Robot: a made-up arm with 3 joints. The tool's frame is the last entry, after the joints.
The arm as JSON. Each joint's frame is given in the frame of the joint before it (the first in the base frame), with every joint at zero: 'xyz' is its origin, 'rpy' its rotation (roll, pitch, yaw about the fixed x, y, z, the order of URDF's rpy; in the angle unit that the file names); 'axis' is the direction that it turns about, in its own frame. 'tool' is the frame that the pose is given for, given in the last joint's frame.
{
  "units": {
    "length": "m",
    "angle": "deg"
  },
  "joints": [
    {
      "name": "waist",
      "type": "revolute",
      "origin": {
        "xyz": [
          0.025,
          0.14,
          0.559
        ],
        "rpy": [
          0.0,
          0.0,
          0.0
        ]
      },
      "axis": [
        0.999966,
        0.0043,
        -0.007
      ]
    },
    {
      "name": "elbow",
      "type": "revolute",
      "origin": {
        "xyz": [
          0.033,
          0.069,
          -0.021
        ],
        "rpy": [
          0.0,
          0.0,
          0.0
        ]
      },
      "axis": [
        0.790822,
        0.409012,
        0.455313
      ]
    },
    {
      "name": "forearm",
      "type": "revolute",
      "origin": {
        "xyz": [
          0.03,
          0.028,
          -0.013
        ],
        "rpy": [
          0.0,
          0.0,
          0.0
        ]
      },
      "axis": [
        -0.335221,
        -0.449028,
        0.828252
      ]
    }
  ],
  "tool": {
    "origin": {
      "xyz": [
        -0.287,
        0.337,
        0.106
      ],
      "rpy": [
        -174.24,
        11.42,
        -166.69
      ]
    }
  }
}
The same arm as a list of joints. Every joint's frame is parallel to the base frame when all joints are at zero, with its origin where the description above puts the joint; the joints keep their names.
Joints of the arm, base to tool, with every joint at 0 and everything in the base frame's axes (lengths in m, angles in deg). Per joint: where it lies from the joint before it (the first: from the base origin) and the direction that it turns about. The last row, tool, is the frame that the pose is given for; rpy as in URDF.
waist: axis 0.999966 0.0043 -0.007 xyz 0.025 0.14 0.559
elbow: axis 0.790822 0.409012 0.455313 xyz 0.033 0.069 -0.021
forearm: axis -0.335193 -0.448991 0.828283 xyz 0.03 0.028 -0.013
tool: xyz -0.287 0.337 0.106 rpy -174.24 11.42 -166.69

